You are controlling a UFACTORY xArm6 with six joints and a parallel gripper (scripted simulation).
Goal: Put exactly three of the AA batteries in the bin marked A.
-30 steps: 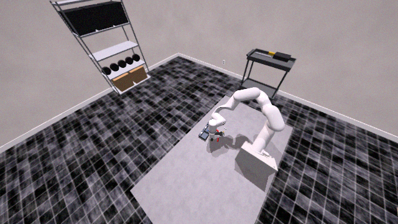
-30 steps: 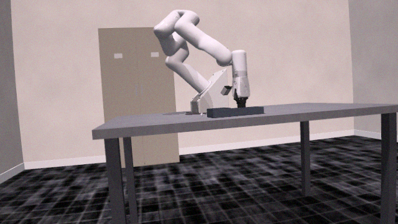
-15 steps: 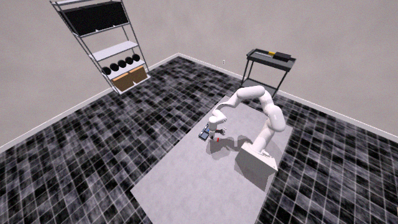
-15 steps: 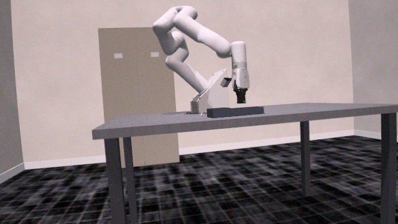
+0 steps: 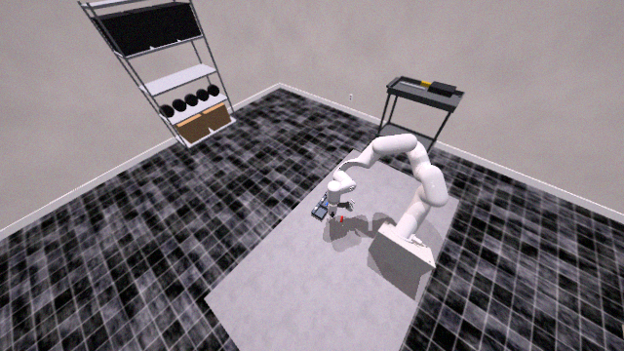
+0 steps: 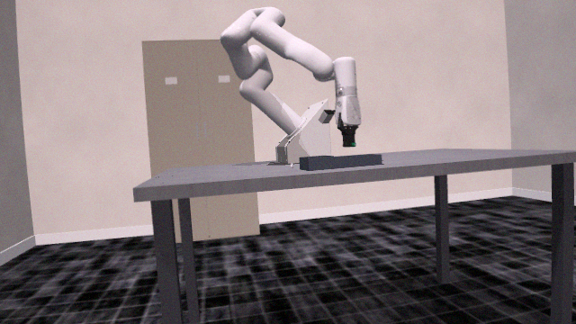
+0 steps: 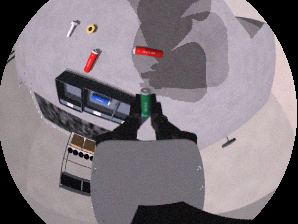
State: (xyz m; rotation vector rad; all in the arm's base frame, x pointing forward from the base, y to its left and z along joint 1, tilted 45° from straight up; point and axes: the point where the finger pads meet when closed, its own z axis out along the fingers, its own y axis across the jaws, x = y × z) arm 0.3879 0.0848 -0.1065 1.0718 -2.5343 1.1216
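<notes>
My gripper is now 100 mm short of the dark two-compartment bin, 60 mm to the left of it and 60 mm above it. The rest, counted from my hand: green AA battery: 20 mm below; then red battery: 30 mm ahead, 120 mm to the right, 80 mm below; then blue AA battery: 100 mm ahead, 60 mm to the right, 70 mm below.
</notes>
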